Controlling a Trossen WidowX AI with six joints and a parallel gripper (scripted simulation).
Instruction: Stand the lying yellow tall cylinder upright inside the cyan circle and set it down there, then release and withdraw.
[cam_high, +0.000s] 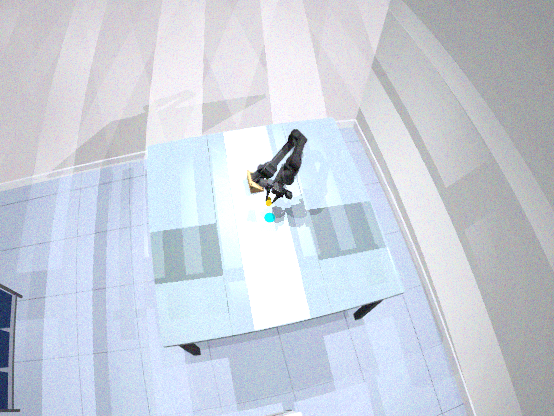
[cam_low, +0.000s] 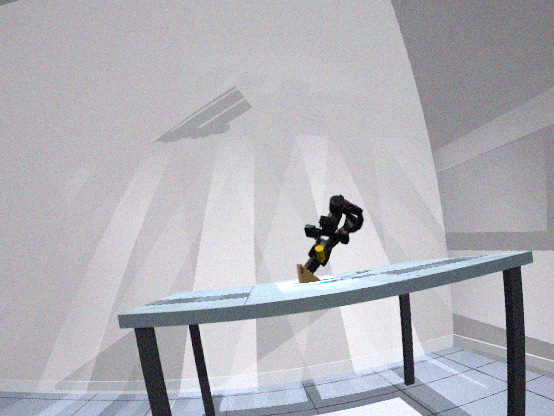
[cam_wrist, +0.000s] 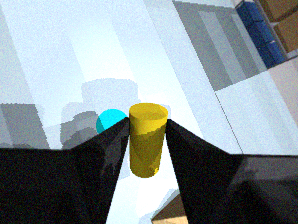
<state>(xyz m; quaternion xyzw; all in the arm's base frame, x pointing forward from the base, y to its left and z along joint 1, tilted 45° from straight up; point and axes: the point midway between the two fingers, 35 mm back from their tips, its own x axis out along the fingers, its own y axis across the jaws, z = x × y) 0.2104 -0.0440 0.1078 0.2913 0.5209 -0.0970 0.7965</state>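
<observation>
Now: the yellow cylinder 20 mm behind my gripper tip and 10 mm below it. Round my gripper tip: cyan circle 20 mm ahead, 10 mm to the left, 130 mm below.
</observation>
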